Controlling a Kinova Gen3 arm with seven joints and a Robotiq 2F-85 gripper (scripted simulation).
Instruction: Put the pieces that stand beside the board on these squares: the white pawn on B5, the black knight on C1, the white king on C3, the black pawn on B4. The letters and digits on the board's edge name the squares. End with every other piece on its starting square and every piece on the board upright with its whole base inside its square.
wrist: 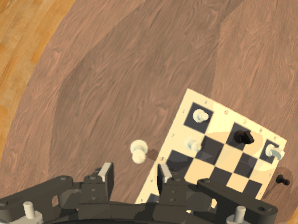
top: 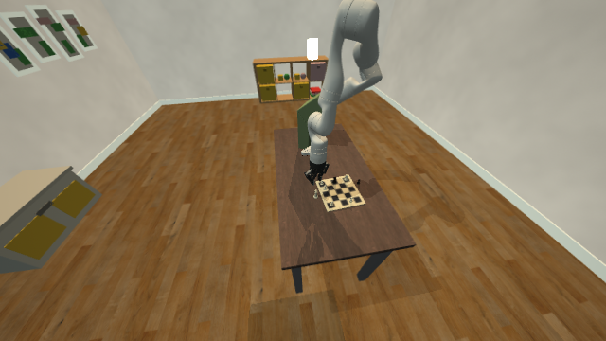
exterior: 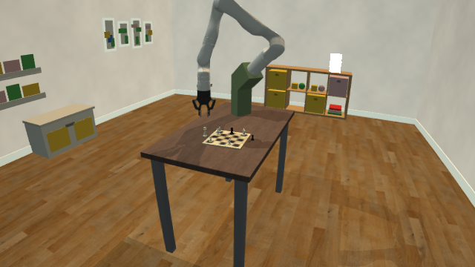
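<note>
My hand is 11 cm above the white king. Round my hand: black pawn: 8 cm behind, 27 cm to the left, 13 cm below; black knight: 10 cm behind, 13 cm to the left, 12 cm below; chessboard: 2 cm behind, 14 cm to the left, 14 cm below.
</note>
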